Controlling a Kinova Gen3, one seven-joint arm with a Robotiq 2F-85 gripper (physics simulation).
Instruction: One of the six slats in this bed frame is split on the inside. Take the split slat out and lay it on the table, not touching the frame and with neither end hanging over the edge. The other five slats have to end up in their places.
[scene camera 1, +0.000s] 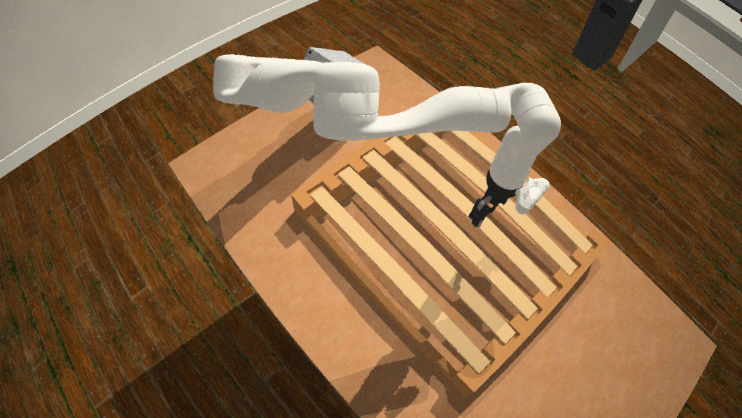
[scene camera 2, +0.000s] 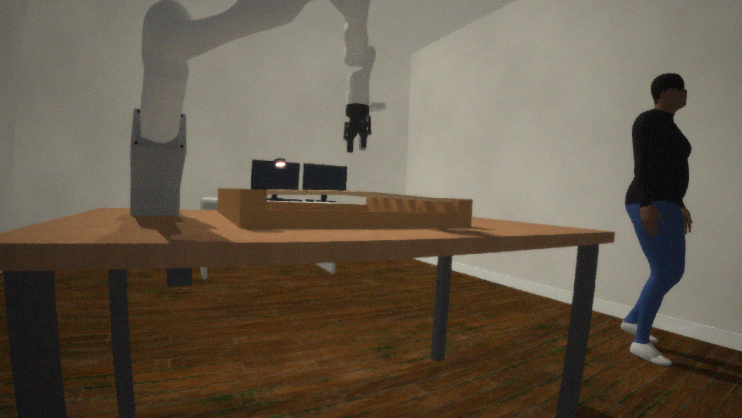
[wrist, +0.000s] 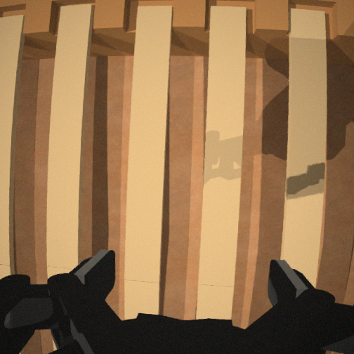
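The bed frame (scene camera 1: 469, 380) (scene camera 2: 321, 217) (wrist: 115, 15) lies on the table (scene camera 1: 643, 337) (scene camera 2: 155, 255). Its pale slats (scene camera 1: 399, 278) (wrist: 147, 150) lie side by side across it, with their ends in the notches where these show. No split shows on a slat's surface; in the wrist view a fine line crosses several slats near the bottom. My gripper (scene camera 1: 476, 221) (scene camera 2: 356, 149) (wrist: 190, 271) is open and empty, pointing down, well above the slats. In the wrist view two slats appear between its fingertips. The arm hides parts of the far slats in scene camera 1.
The arm's grey base (scene camera 2: 155, 179) stands on the table beside the frame. A person (scene camera 2: 659, 155) in a black top stands right of the table in scene camera 2. Monitors (scene camera 2: 325, 177) stand in the background. The arm's shadow falls on several slats.
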